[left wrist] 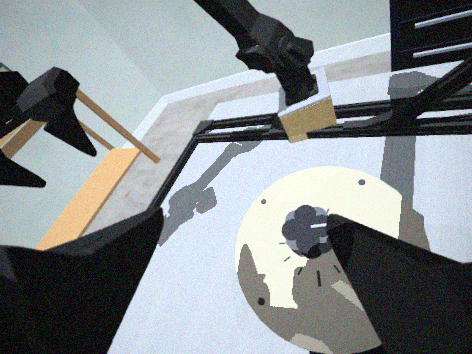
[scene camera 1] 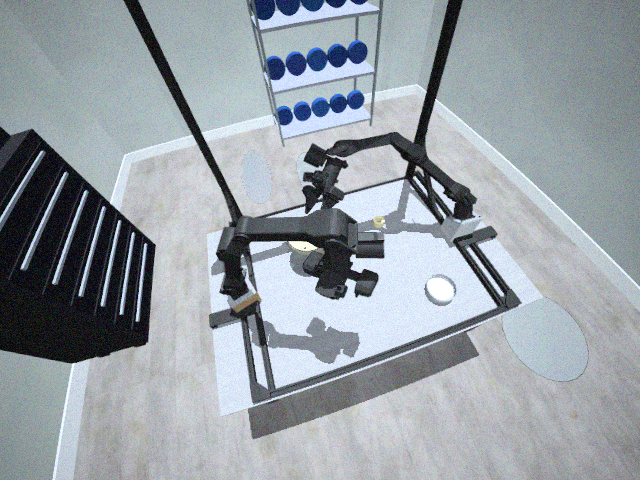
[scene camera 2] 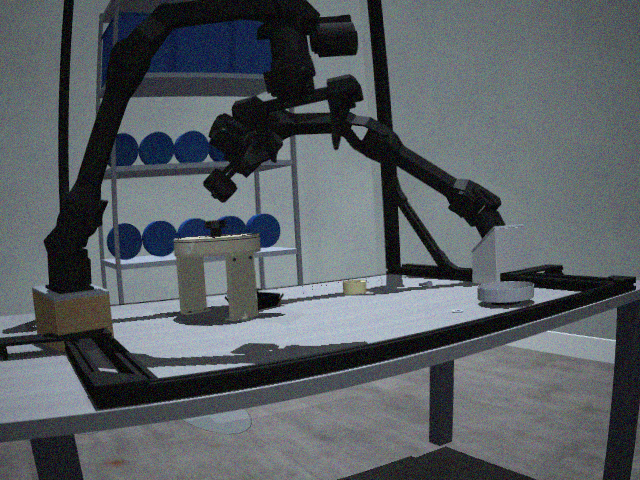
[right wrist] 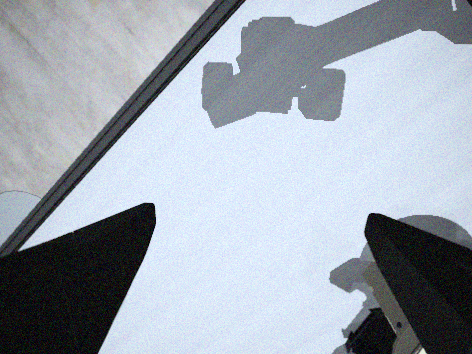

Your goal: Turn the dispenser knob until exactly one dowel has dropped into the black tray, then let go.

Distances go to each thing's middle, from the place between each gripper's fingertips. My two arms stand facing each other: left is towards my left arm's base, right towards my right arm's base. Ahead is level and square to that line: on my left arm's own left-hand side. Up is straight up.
The lobed knob point(left wrist: 304, 229) is 30 cm behind my right hand, 2 cm to the right of it and 11 cm below it. Also, from my right hand: cream dispenser point(scene camera 2: 227, 244) 30 cm behind, 2 cm to the right, 12 cm below; white dish point(scene camera 1: 439, 287) 3 cm ahead, 39 cm to the left, 24 cm below.
The lobed knob is 10 mm behind my left hand, 30 mm to the right of it and 100 mm below it. From my left hand the other things lie so: cream dispenser 10 mm behind, 30 mm to the right, 100 mm below; then white dish 320 mm ahead, 380 mm to the left, 230 mm below.
